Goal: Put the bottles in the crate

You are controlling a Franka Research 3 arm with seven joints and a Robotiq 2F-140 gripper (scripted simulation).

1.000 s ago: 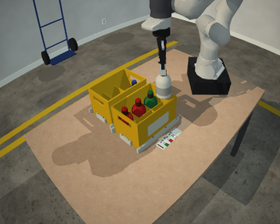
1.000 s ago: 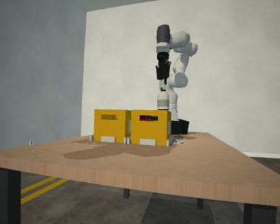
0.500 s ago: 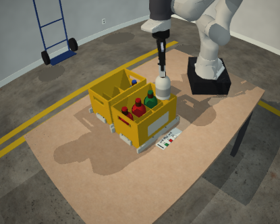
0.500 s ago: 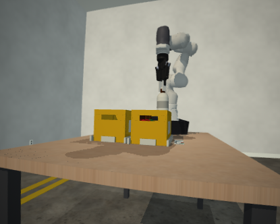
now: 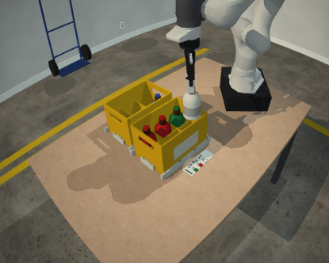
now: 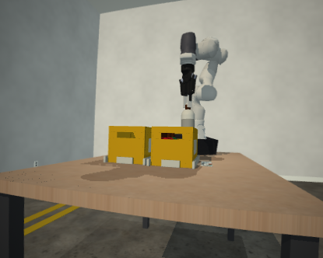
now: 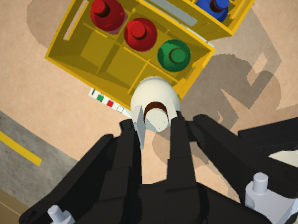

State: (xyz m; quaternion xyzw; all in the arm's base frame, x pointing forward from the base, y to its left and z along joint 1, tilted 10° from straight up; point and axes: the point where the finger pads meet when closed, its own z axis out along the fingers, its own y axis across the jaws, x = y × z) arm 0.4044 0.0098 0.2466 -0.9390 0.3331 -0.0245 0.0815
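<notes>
Now: hand 80 mm above the white-capped bottle. Round my hand: red-label bottle 100 mm ahead, 70 mm to the right, 240 mm below; blue-label bottle 10 mm ahead, 220 mm to the right, 240 mm below; green bottle 10 mm ahead, 80 mm to the right, 240 mm below.
</notes>
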